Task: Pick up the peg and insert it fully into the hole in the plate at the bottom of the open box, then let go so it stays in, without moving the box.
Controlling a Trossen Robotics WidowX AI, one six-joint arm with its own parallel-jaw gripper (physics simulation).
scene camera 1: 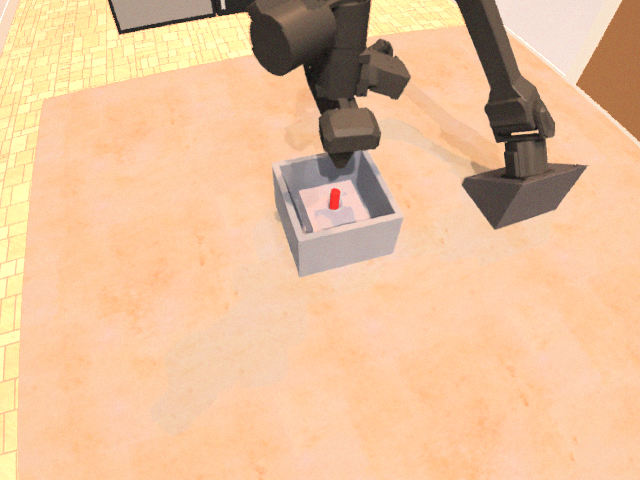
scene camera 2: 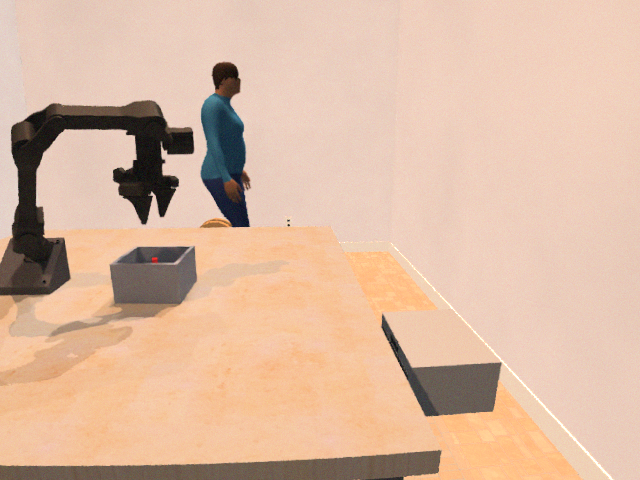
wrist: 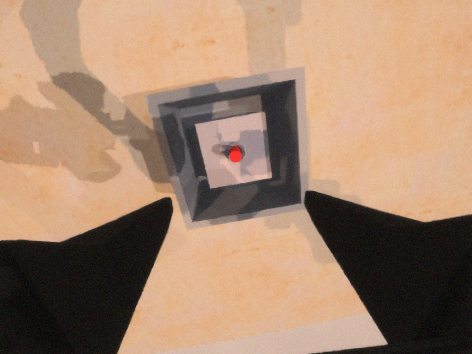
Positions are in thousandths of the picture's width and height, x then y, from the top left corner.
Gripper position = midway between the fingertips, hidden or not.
Observation:
In view: my gripper (scene camera 1: 521, 301), a grey box (scene camera 1: 501, 524) and a pale plate (scene camera 1: 491, 426).
The grey box also shows in scene camera 2 (scene camera 2: 212, 582) and in the wrist view (wrist: 596, 267). The pale plate is seen too in the wrist view (wrist: 529, 374). My gripper is seen too in scene camera 2 (scene camera 2: 240, 459) and in the wrist view (wrist: 507, 566). Scene camera 2 misses the pale plate, which is hidden by the grey box.

